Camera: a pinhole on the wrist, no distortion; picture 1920 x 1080 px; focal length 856.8 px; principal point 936.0 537.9 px. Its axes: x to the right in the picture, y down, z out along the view. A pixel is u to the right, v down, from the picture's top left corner.
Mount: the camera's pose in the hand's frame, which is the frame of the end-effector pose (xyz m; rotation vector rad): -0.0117 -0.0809 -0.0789 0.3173 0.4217 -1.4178
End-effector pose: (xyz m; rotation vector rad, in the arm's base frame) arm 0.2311 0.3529 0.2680 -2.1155 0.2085 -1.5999
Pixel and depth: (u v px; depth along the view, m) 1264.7 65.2 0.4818
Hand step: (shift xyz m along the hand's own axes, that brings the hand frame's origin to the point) -0.2118 -0.4980 0.2718
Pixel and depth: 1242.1 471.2 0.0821
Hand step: -0.0075 -0.1450 -0.0196
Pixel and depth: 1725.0 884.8 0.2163
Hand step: 0.1150 -0.3433 0.0171
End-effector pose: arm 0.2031 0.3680 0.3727 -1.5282 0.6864 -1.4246
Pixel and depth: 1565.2 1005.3 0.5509
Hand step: 0.3775 -0.6486 0.2103
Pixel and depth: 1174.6 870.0 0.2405
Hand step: 0.1097 -0.2372 0.0996
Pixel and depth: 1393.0 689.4 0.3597
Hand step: 0.1039 -0.4053 0.1483
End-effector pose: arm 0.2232 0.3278 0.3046 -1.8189 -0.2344 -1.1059
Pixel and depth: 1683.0 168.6 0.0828
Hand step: -0.0322 -0.1869 -0.0377
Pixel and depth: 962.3 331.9 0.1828
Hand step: -0.0377 -0.1749 0.0820
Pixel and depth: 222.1 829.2 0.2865
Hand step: 0.0878 0.0116 0.2818
